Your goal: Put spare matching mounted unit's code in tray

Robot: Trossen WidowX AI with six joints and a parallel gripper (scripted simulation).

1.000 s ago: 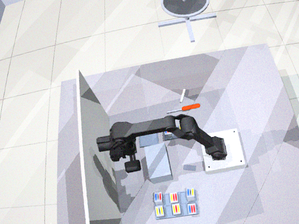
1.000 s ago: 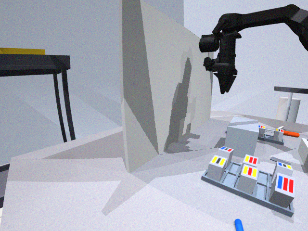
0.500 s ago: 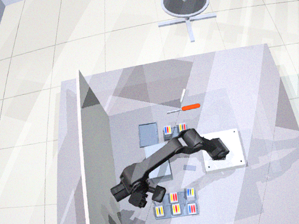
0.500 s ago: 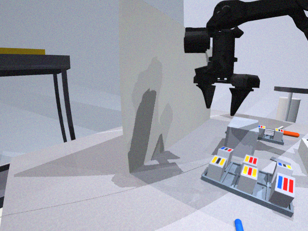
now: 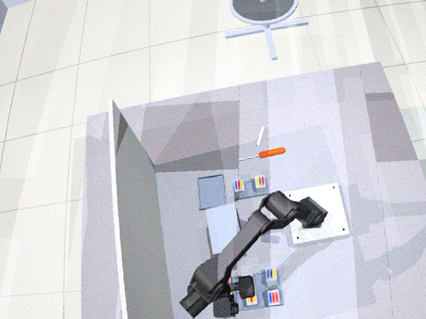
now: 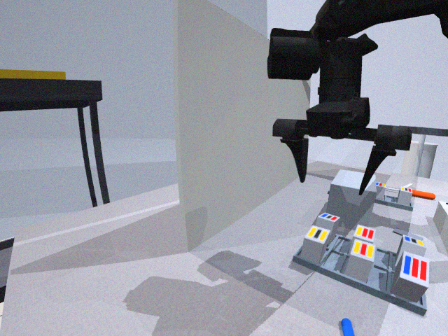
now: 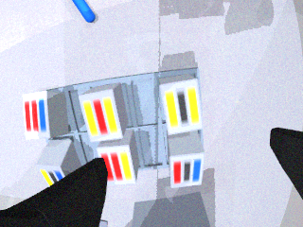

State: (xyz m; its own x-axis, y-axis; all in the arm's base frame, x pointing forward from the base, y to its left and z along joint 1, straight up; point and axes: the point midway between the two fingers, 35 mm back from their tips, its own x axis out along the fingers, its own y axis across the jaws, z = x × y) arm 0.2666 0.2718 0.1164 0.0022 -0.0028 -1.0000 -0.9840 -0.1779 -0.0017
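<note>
My gripper tip is now 100 mm above the grey spare and 10 mm short of it. Round my gripper tip: blue marker pen: 140 mm to the left, 130 mm below, 130 mm behind; mounted unit: 220 mm to the right, 90 mm below, 20 mm ahead; tall white panel: 250 mm ahead, 180 mm to the right, 90 mm above.
</note>
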